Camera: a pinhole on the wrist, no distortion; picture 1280 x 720 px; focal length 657.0 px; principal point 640.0 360.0 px. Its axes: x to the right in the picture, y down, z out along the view. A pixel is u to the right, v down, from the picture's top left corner.
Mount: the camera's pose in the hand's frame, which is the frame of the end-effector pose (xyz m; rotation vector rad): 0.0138 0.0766 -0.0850 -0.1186 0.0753 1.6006
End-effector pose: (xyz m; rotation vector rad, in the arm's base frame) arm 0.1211 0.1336 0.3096 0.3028 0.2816 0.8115
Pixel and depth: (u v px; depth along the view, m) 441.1 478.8 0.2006
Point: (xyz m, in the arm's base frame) 0.1207 0.1209 0.4386
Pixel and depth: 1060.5 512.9 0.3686
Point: -0.0826 0.2572 0.6811
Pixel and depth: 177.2 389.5 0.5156
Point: 0.4282 -0.0938 0.6626
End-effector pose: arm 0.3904 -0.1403 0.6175 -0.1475 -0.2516 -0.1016
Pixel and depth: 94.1 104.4 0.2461
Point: 0.4390 -0.2111 0.8363
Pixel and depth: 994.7 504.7 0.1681
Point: 0.3659 0.0562 0.6517
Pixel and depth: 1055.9 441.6 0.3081
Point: 0.3417 0.1953 0.7543
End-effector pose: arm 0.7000 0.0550 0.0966 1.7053 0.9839 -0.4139
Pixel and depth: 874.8 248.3 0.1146
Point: 0.8244 0.0334 0.1501
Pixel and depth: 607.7 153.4 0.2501
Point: 0.8592 -0.0704 0.0373
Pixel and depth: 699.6 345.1 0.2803
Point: 0.8494 -0.1252 0.1041
